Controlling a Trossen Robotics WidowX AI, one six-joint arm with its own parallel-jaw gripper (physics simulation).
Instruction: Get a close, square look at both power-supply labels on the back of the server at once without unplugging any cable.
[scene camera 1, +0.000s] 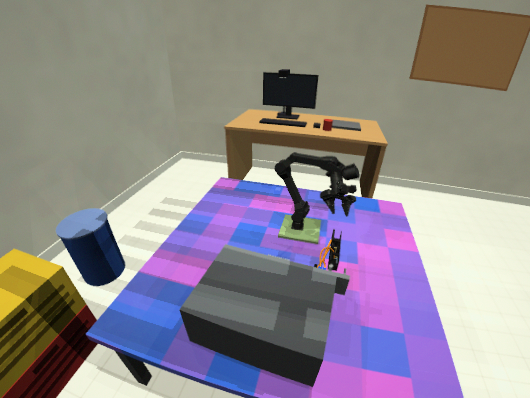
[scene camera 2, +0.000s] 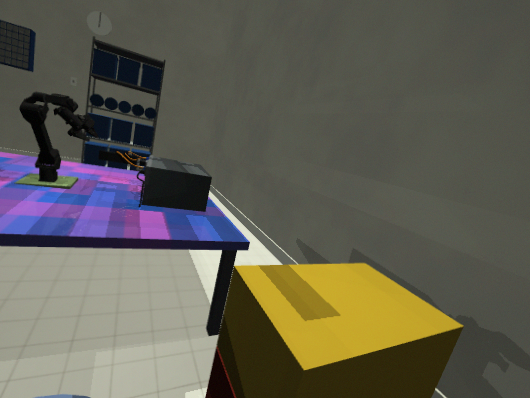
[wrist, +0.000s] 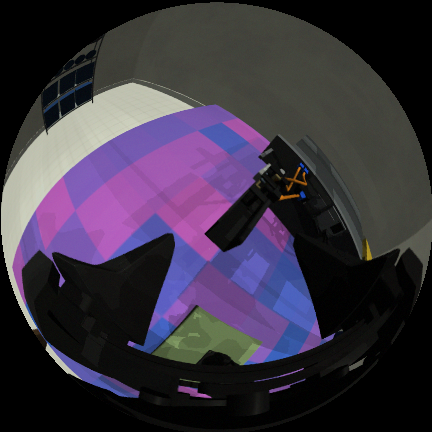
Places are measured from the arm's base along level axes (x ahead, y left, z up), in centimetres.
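Pixels of known places: gripper, fingertip midpoint: (scene camera 1: 340, 215) (scene camera 2: 93, 139) (wrist: 235, 240); arm's base at its link origin: (scene camera 1: 297, 226) (scene camera 2: 48, 180) (wrist: 212, 361).
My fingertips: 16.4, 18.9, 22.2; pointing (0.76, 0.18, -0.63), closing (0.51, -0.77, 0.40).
Observation:
Ahead of a thing's pixels: the offset from my fingertips to its top centre, as dx, dy, dz. "*": to the spot under its first point.
The dark grey server (scene camera 1: 265, 300) (scene camera 2: 175, 187) lies on the patterned table (scene camera 1: 390, 350) (scene camera 2: 150, 243). In the wrist view its dark back {* +28.2, -18.3, -11.3} (wrist: 312, 212) shows at a steep slant at the right, partly behind a finger. Orange cables {* +17.2, -5.4, -7.4} (scene camera 1: 324, 252) (scene camera 2: 131, 160) (wrist: 296, 181) with blue ends run at the back. A black arm-like part {* +15.5, -1.3, -5.5} (scene camera 1: 336, 247) (scene camera 2: 110, 156) (wrist: 235, 225) juts out from it and covers some of the back. No power-supply label can be made out. My gripper (scene camera 1: 339, 212) (scene camera 2: 91, 134) (wrist: 235, 240) is open and empty, above the table and apart from the server.
The robot stands on a green base plate (scene camera 1: 312, 234) (scene camera 2: 27, 181) (wrist: 210, 332). A blue bin (scene camera 1: 95, 255) and yellow box (scene camera 1: 35, 280) (scene camera 2: 360, 295) stand beside the table. A wooden desk (scene camera 1: 305, 137) with a monitor (scene camera 1: 290, 90) stands behind it.

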